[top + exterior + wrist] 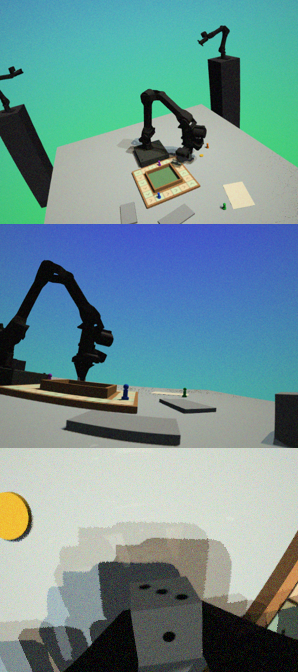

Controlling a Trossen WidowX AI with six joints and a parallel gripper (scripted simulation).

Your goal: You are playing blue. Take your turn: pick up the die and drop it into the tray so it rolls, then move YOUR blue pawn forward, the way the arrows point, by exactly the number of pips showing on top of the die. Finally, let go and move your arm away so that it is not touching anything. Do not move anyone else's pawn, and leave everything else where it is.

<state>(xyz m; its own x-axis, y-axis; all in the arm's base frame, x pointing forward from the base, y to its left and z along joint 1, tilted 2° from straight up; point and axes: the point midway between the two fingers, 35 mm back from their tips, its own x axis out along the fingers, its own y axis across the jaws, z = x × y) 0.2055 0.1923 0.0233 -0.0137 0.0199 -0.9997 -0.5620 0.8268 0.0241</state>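
The blue pawn is 260 mm to the right of my gripper tip and 200 mm ahead of it. From my gripper tip the other things lie so: orange pawn (160 mm to the left, 50 mm behind, 10 mm below); then white die (right at my gripper tip); then yellow disc (80 mm to the left, 20 mm below).
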